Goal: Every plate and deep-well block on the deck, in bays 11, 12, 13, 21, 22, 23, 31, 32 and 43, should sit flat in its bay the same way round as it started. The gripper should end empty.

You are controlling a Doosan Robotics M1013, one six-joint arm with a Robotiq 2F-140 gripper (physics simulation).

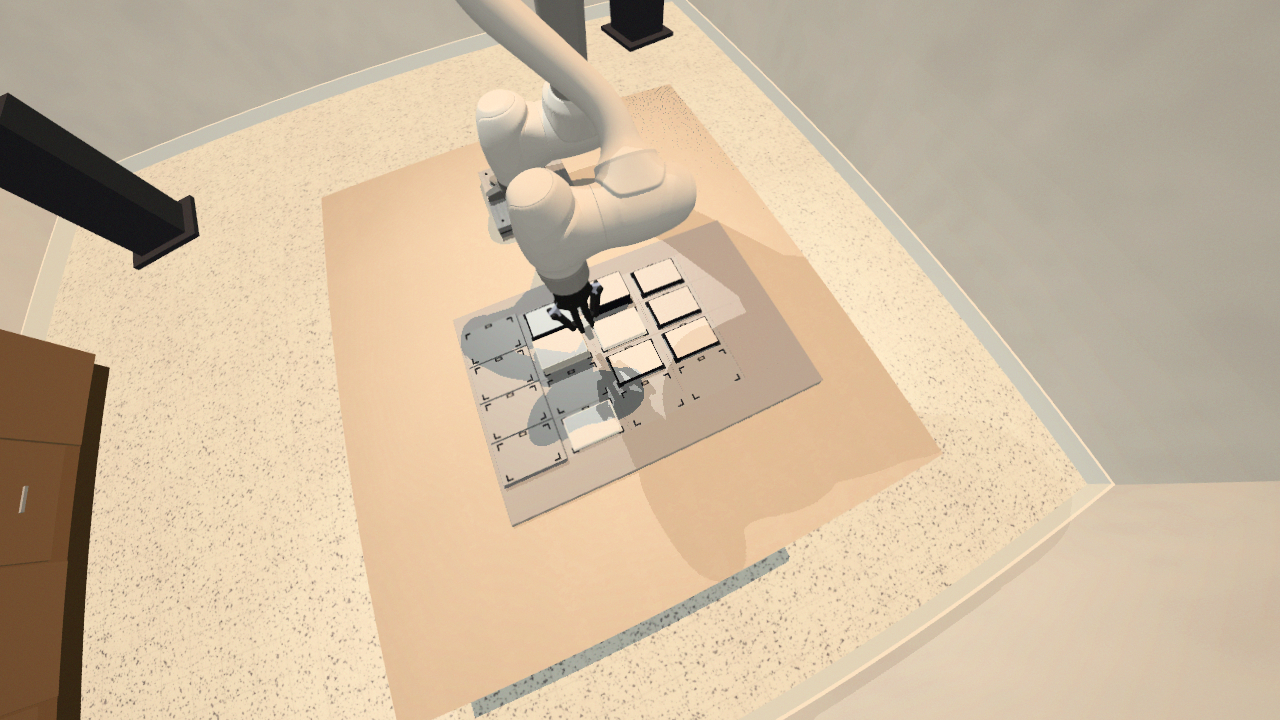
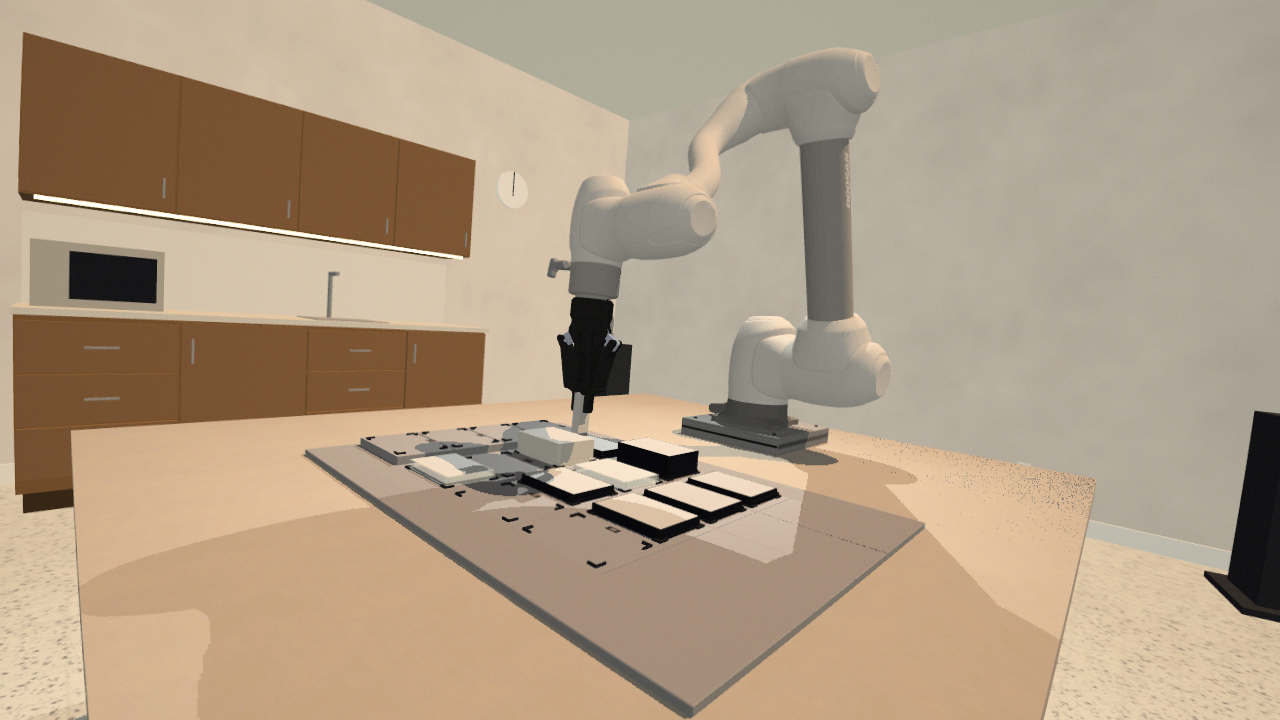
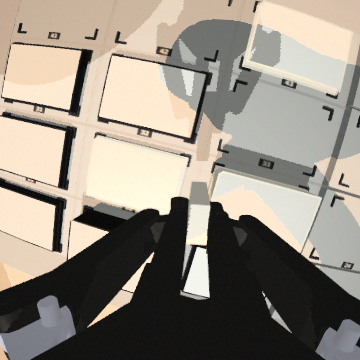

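Where they show: gripper, fingertip midpoint: (image 1: 589, 334) (image 2: 579, 431) (image 3: 197, 195); arm's base, link origin: (image 2: 755, 421).
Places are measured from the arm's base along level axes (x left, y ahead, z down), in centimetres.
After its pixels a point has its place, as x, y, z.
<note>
My gripper (image 1: 586, 333) @[-11.8, 59.7, -3.3] (image 2: 580, 425) @[-11.8, 59.7, -3.3] (image 3: 197, 195) @[-11.8, 59.7, -3.3] is shut and empty. Its tips point down beside the tall white block (image 1: 560, 354) @[-20.4, 59.0, -1.1] (image 2: 553, 446) @[-15.7, 61.9, -0.3] (image 3: 270, 205) @[-20.3, 58.5, -1.1] in bay 23, near the line between bays 22 and 23. Contact is unclear. A low white plate (image 1: 621, 327) @[-2.9, 60.6, 1.7] (image 2: 617, 472) @[-2.0, 61.5, 1.7] (image 3: 135, 172) @[-3.8, 60.9, 1.7] is in bay 22. A black-rimmed plate (image 1: 636, 360) @[-5.0, 70.7, 1.6] (image 2: 572, 483) @[-3.4, 71.7, 1.7] (image 3: 152, 95) @[-5.7, 70.5, 1.7] is in bay 32. A pale plate (image 1: 591, 425) @[-23.7, 78.2, 1.7] (image 2: 450, 468) @[-21.7, 79.6, 1.7] (image 3: 300, 42) @[-23.2, 78.2, 1.7] looks flat in bay 43. The tall black block (image 1: 612, 290) @[0.7, 51.1, -1.1] (image 2: 660, 453) @[1.6, 53.7, -0.9] in bay 12 looks level. The plate (image 1: 539, 320) @[-20.1, 45.7, 1.7] (image 2: 605, 445) @[-14.7, 47.0, 1.7] in bay 13 is partly hidden.
Black-edged plates stand in bay 11 (image 1: 657, 275) @[14.8, 52.8, 1.7] (image 2: 735, 485) @[15.8, 53.7, 1.7], bay 21 (image 1: 673, 304) @[12.8, 63.1, 1.7] (image 2: 694, 497) @[13.5, 64.2, 1.7] and bay 31 (image 1: 691, 336) @[10.9, 73.6, 1.7] (image 2: 646, 513) @[11.7, 75.1, 1.7] (image 3: 42, 75) @[9.9, 73.5, 1.7]. The grey deck (image 1: 769, 367) @[22.9, 92.2, 3.1] (image 2: 716, 644) @[30.7, 95.0, 3.1] lies on the tan table (image 1: 429, 573) @[-73.0, 85.2, 4.1] (image 2: 268, 626) @[-0.8, 115.6, 4.1]. The arm's base stands behind the deck.
</note>
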